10 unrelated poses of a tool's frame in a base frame.
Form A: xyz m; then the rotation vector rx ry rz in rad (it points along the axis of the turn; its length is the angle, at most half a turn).
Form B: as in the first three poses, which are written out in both.
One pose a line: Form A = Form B
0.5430 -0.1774 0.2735 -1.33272 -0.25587 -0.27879 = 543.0 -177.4 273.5; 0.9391 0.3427 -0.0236; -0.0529 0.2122 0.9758; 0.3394 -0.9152 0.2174
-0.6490 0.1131 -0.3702 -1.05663 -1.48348 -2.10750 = -649.0 113.1 -370.2; -0.6585 0.6552 0.3703; 0.1276 -0.3878 0.9129; 0.7417 0.6484 0.1717
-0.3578 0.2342 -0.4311 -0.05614 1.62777 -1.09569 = -357.8 234.2 -431.1; -0.3811 0.4830 0.7883; -0.5486 0.5682 -0.6133; -0.7442 -0.6662 0.0484
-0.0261 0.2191 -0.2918 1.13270 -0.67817 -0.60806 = -26.1 219.1 -291.8; 0.6533 0.0944 -0.7512; -0.7365 0.3092 -0.6016; 0.1755 0.9463 0.2716
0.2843 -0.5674 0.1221 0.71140 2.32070 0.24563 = 284.3 -567.4 122.1; -0.6137 0.4242 0.6660; 0.5542 0.8322 -0.0194; -0.5624 0.3572 -0.7457
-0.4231 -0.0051 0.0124 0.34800 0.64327 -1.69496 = -423.1 -5.1 12.4; -0.2266 0.9672 0.1152; -0.8001 -0.1173 -0.5883; -0.5555 -0.2255 0.8004
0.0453 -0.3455 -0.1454 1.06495 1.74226 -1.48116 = 45.3 -345.5 -145.4; -0.4911 0.8697 -0.0490; 0.1884 0.0511 -0.9808; -0.8505 -0.4909 -0.1889
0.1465 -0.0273 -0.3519 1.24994 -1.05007 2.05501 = 146.5 -27.3 -351.9; -0.4453 -0.7433 0.4993; 0.0309 -0.5700 -0.8210; 0.8949 -0.3502 0.2768
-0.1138 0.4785 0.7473 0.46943 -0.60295 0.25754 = -113.8 478.5 747.3; 0.7965 -0.3645 -0.4825; 0.0965 0.8643 -0.4937; 0.5969 0.3467 0.7235
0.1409 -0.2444 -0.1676 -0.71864 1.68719 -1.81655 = 140.9 -244.4 -167.6; -0.7039 0.0379 0.7093; -0.7101 -0.0579 -0.7017; 0.0145 -0.9976 0.0677
